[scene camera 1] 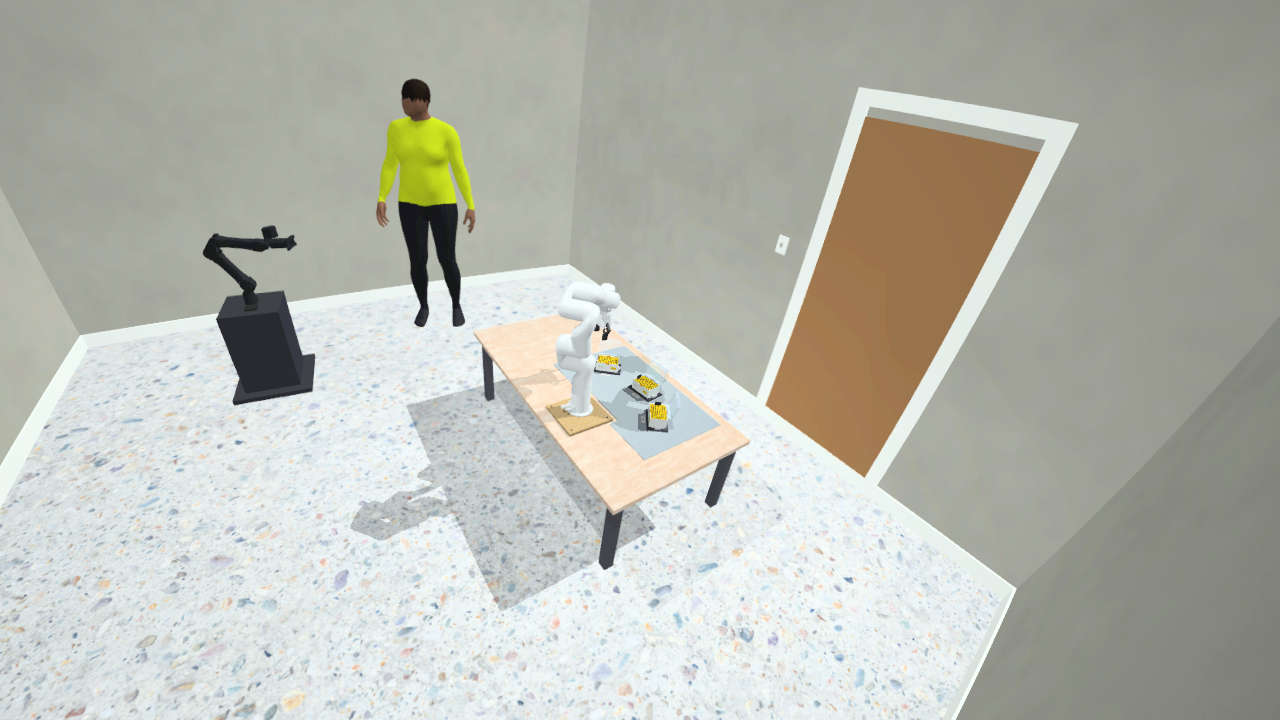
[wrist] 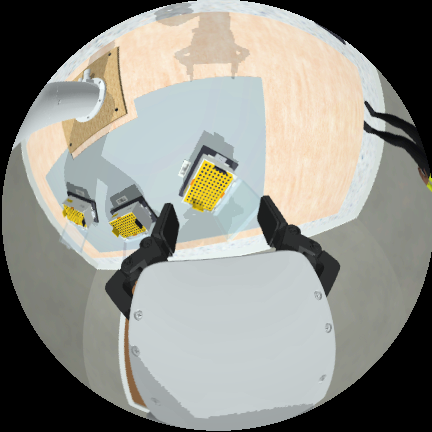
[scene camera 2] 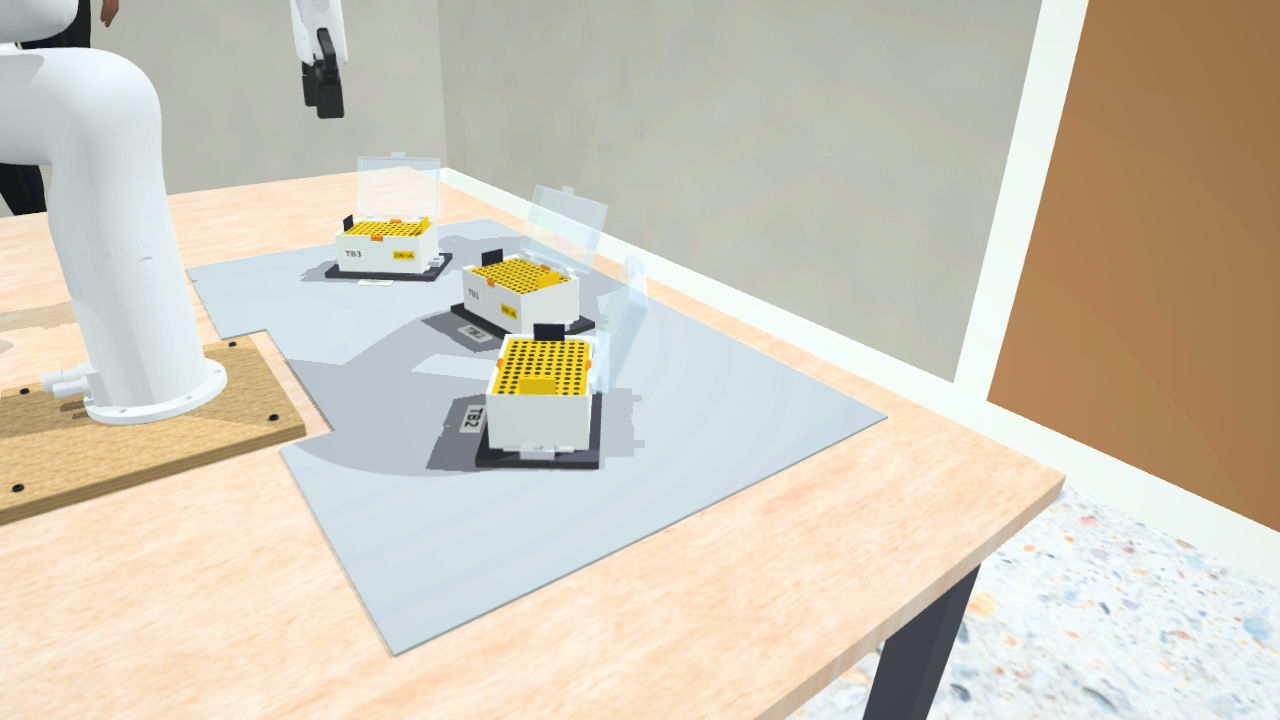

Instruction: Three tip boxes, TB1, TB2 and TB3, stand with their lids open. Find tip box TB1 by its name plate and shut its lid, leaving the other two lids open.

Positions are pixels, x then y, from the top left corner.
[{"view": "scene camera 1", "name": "grey mat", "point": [612, 391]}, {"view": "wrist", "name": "my gripper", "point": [217, 209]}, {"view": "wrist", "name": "grey mat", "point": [143, 156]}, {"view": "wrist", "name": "tip box TB3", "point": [205, 153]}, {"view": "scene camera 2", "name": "my gripper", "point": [324, 111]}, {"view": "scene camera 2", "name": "grey mat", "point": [430, 543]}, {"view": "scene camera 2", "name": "tip box TB3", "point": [402, 258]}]
